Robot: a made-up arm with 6 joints. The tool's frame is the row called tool.
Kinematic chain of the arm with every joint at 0, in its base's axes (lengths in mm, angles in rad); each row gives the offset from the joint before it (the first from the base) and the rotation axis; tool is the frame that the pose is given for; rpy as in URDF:
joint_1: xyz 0 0 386 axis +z
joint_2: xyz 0 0 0 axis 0 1 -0.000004
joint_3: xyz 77 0 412 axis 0 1 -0.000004
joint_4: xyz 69 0 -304 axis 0 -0.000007 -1
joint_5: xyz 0 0 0 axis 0 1 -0.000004
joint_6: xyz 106 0 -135 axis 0 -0.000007 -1
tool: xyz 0 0 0 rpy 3.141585 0 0
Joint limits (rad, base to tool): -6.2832..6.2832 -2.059..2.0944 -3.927..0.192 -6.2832..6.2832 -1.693..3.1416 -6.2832..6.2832
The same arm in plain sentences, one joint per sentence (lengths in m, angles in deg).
The arm has six revolute joints in a row. What follows holds with every joint at zero, and every direction is one of the base frame's.
Joint 1 is mounted 0.386 m along +z from the base frame's origin and rotates about +z, from -360 to 360 deg.
Joint 2 is mounted at the same point as joint 1 and rotates about +y, from -117.97 to 120 deg.
Joint 3 is mounted 0.077 m along +x and 0.412 m along +z from joint 2 and rotates about +y, from -225 to 11 deg.
Joint 4 is mounted 0.069 m along +x and 0.304 m along -z from joint 3 and rotates about -z, from -360 to 360 deg.
Joint 5 is mounted at the same point as joint 4 and rotates about +y, from -97 to 180 deg.
Joint 6 is mounted 0.106 m along +x and 0.135 m along -z from joint 5 and rotates about -z, from -360 to 360 deg.
The tool frame, which is the frame that the pose is given for, is mounted at the same point as joint 6; its axes are the base frame's turned by roll 180, pitch 0 and yaw 0 deg (as in URDF: about the fixed x, then y, then z).

